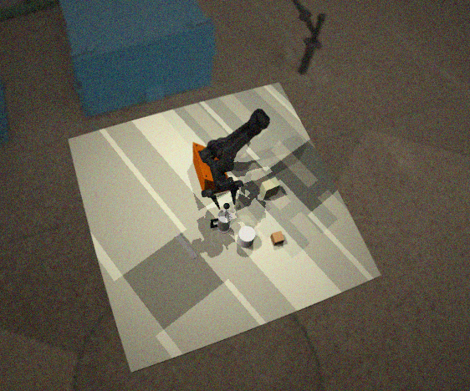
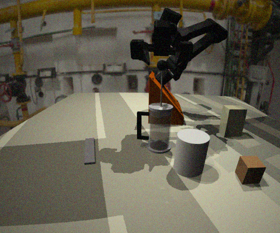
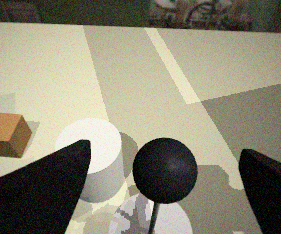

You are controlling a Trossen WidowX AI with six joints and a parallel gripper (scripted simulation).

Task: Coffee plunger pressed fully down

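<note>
The coffee press lies 1 cm behind my gripper tip, 1 cm to the right of it and 13 cm below it. The rest, counted from my gripper tip: brown cube (17 cm ahead, 21 cm to the left, 23 cm below).
</note>
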